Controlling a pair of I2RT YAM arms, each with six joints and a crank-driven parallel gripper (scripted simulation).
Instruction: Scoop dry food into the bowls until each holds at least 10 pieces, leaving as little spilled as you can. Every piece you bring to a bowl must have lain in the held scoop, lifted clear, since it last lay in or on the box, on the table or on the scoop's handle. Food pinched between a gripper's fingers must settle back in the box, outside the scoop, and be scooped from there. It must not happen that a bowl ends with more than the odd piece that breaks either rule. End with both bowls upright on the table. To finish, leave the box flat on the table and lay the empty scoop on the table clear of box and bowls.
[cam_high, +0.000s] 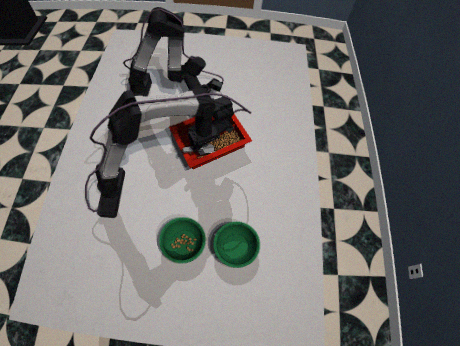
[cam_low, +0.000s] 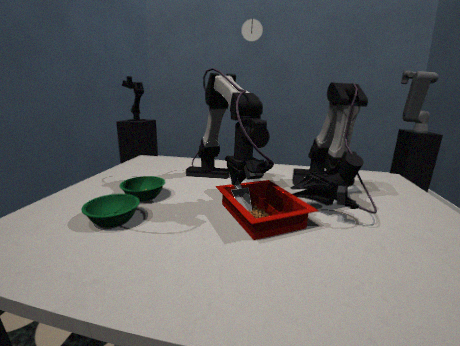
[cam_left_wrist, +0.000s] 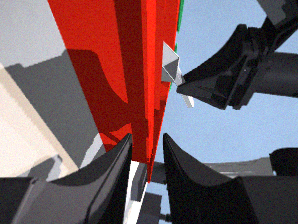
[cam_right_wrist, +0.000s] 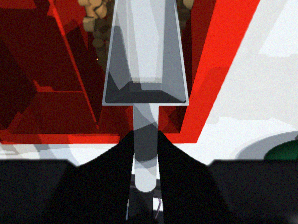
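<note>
The grey scoop is 30 mm ahead of my right hand, 20 mm to the left of it and 30 mm below it. From my right hand the other things lie so: red box 50 mm ahead, 90 mm to the left, 40 mm below.
</note>
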